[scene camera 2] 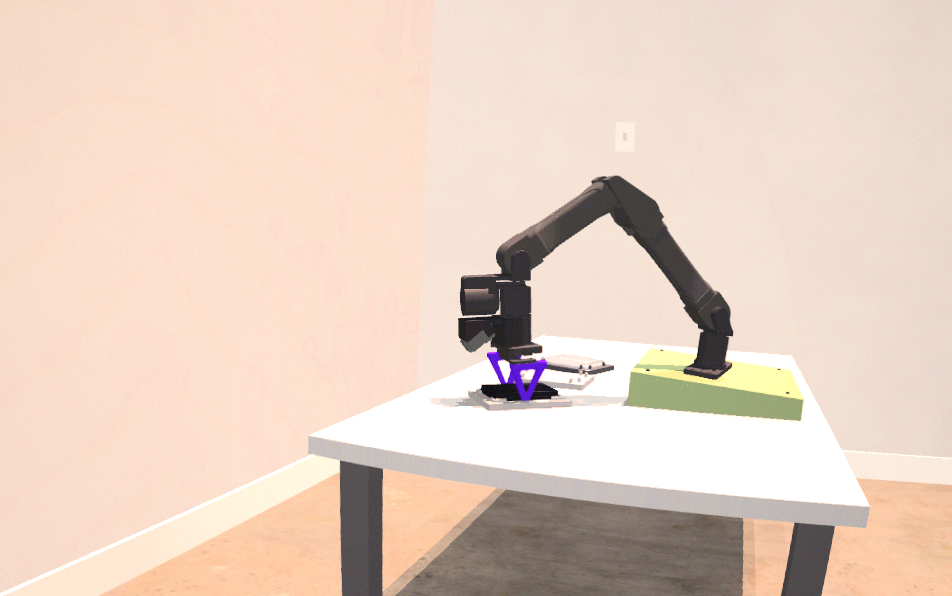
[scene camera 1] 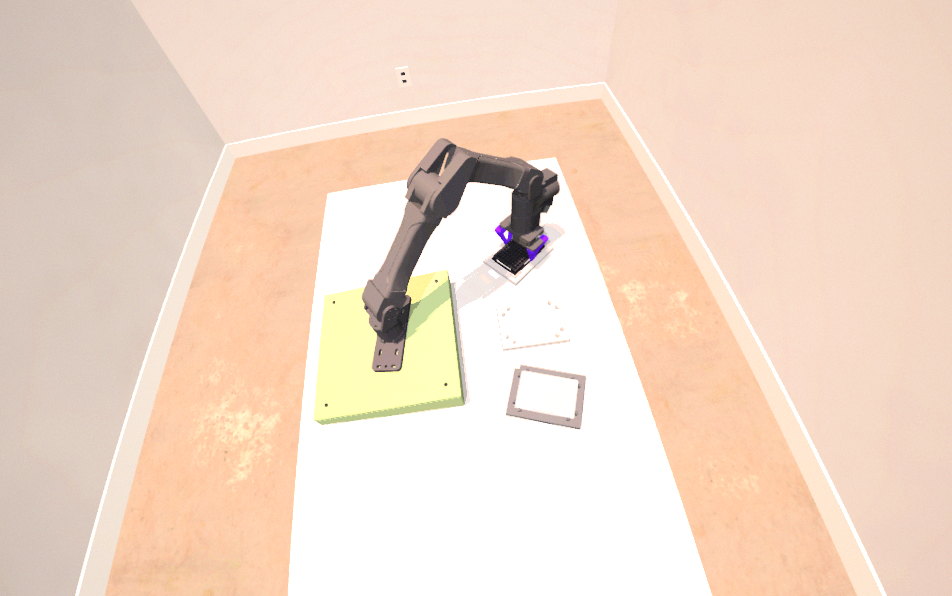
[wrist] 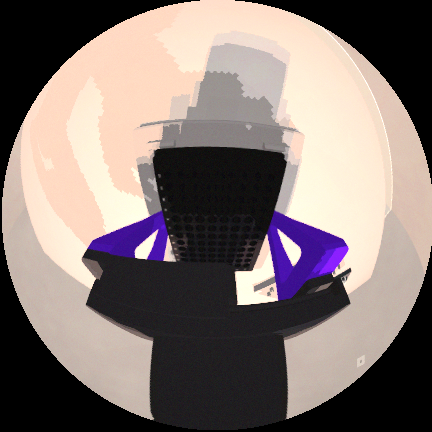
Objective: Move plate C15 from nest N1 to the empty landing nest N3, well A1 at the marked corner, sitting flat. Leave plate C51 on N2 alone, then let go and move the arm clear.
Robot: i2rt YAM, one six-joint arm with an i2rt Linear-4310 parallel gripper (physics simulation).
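Black well plate C15 [scene camera 1: 509, 257] [scene camera 2: 495, 391] [wrist: 220, 195] sits on the pale nest [scene camera 1: 516, 279] [scene camera 2: 555, 403] at the table's far end in scene camera 1. My gripper [scene camera 1: 519, 249] [scene camera 2: 515, 391] [wrist: 217, 214] points down, its purple fingers against the plate's two opposite sides, shut on it. The plate looks level and low in the nest. A white nest with small pegs [scene camera 1: 533, 343] [scene camera 2: 579, 383] is in the middle of the row. A dark grey nest [scene camera 1: 544, 420] [scene camera 2: 604, 368] has a white plate-like rectangle [scene camera 1: 548, 394] on it. Labels and the marked corner are not readable.
The arm's base stands on a thick yellow-green block [scene camera 1: 421, 351] [scene camera 2: 709, 400] beside the row of nests. The white table [scene camera 1: 491, 491] [scene camera 2: 597, 449] has its edge past the pale nest. The arm's shadow falls across the table between the block and that nest.
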